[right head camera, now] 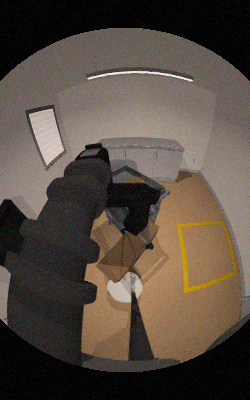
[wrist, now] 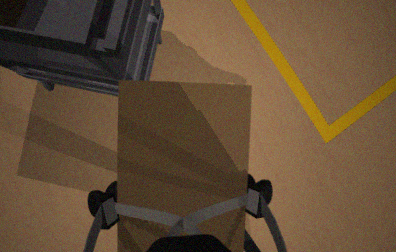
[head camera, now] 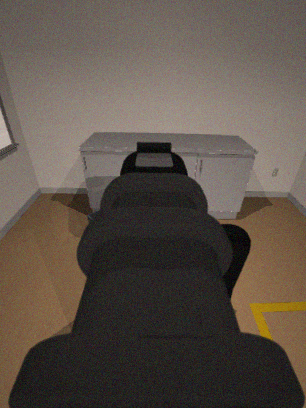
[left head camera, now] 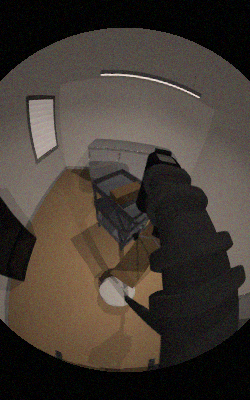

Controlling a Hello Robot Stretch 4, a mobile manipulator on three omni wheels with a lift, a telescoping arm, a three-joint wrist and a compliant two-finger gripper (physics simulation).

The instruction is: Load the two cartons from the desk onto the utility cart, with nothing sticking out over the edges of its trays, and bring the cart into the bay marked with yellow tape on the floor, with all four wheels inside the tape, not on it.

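Places are measured from the robot's base along level axes (x ahead, y left, z up), in metres.
Pixels of known places: gripper, fingertip midpoint: (right head camera: 135,240) (wrist: 180,191) (left head camera: 146,244); robot's base at its link origin: (right head camera: 125,285) (left head camera: 116,289).
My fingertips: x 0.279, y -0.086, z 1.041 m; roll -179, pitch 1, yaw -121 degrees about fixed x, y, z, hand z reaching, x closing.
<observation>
Ahead of a thing's pixels: the offset from my fingertips to its top centre.
My gripper (wrist: 180,191) is shut on a brown carton @(dx -0.041, dy +0.028, dz +0.051 m) (left head camera: 131,266) (right head camera: 119,257) (wrist: 183,130), one finger on each side, and holds it above the floor. The grey utility cart (left head camera: 109,177) (wrist: 140,50) stands just beyond the held carton, at the upper left in the wrist view. The other carton @(dx +0.592, dy +0.066, dz -0.156 m) (left head camera: 125,191) lies on the cart's top tray. My arm hides part of the cart in both side head views. The yellow tape bay (head camera: 280,306) (right head camera: 183,260) (wrist: 283,65) is on the floor to the right of the cart. The desk does not show.
A grey cabinet (head camera: 225,145) (left head camera: 105,146) (right head camera: 145,142) stands against the far wall, behind the cart. A wall with a window (left head camera: 43,125) (right head camera: 47,135) is on the left. The right wall runs beside the taped bay. A white disc (left head camera: 111,292) (right head camera: 118,292) shows below the held carton.
</observation>
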